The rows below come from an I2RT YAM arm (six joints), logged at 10 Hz.
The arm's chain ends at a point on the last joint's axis. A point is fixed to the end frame.
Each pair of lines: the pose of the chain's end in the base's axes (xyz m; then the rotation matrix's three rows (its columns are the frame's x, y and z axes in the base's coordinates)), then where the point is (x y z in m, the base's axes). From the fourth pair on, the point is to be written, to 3 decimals.
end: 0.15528, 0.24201, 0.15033; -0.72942, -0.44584, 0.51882; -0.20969, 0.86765, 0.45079; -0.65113, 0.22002, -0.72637
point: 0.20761 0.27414 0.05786
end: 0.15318, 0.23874, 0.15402; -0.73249, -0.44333, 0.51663; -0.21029, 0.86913, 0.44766; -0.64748, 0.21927, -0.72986
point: 0.20519 0.27050 0.06124
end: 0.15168, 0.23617, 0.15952; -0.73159, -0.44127, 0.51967; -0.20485, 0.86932, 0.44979; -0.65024, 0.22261, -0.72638
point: 0.20400 0.26824 0.06702
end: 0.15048, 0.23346, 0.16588; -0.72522, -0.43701, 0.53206; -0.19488, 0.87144, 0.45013; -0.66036, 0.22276, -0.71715
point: 0.204 0.266 0.074
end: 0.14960, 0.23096, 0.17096; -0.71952, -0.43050, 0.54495; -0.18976, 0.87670, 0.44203; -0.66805, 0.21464, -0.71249
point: 0.205 0.262 0.080
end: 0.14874, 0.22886, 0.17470; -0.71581, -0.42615, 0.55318; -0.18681, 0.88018, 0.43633; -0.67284, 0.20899, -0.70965
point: 0.205 0.260 0.084
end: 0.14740, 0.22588, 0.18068; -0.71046, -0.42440, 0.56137; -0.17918, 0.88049, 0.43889; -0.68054, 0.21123, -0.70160
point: 0.204 0.257 0.091
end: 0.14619, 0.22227, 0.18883; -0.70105, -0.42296, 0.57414; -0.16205, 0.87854, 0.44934; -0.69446, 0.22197, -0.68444
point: 0.205 0.255 0.100
